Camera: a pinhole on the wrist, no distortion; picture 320 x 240 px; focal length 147.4 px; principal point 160.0 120.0 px. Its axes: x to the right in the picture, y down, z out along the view. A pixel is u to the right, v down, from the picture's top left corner.
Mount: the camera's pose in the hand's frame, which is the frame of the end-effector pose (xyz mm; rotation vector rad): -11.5 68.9 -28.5 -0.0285 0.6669 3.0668
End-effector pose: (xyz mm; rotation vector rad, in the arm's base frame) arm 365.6 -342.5 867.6 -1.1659 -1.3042 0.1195
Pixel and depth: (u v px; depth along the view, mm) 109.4 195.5 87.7
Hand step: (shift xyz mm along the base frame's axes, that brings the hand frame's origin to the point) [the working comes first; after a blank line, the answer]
In the camera's frame: -30.1 44.9 87.7

-16.2 83.2 -47.1
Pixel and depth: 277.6 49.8 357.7
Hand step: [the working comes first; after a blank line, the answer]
In the camera's frame: 285.4 -170.4 357.7

-83.7 110.3 -509.1
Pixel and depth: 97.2 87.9 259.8
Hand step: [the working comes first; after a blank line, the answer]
In the camera's frame: -110.7 -56.6 259.8

4.3 280.4 -131.3
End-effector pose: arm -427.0 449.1 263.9 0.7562 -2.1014 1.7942
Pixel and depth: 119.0 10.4 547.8
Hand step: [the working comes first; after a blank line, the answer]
In the camera's frame: -152.4 -407.3 547.8

-440.8 -260.9 -541.0
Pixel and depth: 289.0 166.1 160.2
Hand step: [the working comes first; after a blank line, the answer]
In the camera's frame: 140.2 50.1 160.2

95.0 -91.1 -181.7
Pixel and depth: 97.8 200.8 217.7
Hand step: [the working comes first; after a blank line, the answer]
In the camera's frame: -91.9 119.3 217.7

-63.2 -225.9 -44.8
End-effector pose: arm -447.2 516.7 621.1 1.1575 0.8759 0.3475
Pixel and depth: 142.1 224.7 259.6
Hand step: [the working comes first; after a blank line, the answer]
In the camera's frame: -31.5 184.4 259.6

224.7 -171.4 38.6
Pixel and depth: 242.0 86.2 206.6
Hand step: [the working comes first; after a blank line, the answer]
In the camera's frame: 114.9 -47.4 206.6

58.5 -95.3 249.6
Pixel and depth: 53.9 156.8 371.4
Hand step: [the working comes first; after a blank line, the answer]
In the camera's frame: -267.3 92.7 371.4

448.5 -11.1 66.0
